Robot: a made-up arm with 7 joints.
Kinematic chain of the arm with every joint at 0, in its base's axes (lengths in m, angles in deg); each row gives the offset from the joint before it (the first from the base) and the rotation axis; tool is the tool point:
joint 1: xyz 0 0 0.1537 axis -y
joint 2: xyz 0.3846 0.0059 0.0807 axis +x
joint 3: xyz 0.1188 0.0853 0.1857 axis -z
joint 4: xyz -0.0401 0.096 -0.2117 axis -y
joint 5: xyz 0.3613 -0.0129 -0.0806 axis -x
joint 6: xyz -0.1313 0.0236 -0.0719 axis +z
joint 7: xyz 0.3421 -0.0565 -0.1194 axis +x
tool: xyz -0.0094 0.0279 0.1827
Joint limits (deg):
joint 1: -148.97..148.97
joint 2: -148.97..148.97
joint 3: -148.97..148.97
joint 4: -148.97..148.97
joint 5: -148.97..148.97
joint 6: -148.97..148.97
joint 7: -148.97..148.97
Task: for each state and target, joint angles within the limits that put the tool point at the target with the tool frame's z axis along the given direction. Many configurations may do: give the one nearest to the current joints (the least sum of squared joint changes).
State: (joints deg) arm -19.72 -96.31 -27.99 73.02 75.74 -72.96 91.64
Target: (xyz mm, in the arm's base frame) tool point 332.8 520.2 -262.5 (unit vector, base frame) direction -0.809 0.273 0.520
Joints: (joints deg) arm -43.85 -92.84 -15.62 58.54 106.71 -12.25 81.49
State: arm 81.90 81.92 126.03 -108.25 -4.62 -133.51 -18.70
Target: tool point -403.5 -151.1 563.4 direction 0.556 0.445 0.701
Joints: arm 116.32 109.68 100.57 -116.11 10.55 -148.97 26.78
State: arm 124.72 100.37 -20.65 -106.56 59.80 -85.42 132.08
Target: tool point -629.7 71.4 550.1 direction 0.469 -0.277 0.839
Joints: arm 146.71 120.26 -27.10 -78.24 77.99 -87.27 130.59
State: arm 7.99 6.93 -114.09 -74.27 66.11 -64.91 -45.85
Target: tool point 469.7 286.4 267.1 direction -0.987 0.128 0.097
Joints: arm -3.45 18.55 -116.25 -54.00 69.29 -110.76 -20.80
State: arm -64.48 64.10 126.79 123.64 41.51 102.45 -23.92
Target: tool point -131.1 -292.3 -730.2 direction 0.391 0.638 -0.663
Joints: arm -101.32 83.35 112.64 122.57 17.71 89.15 -4.31
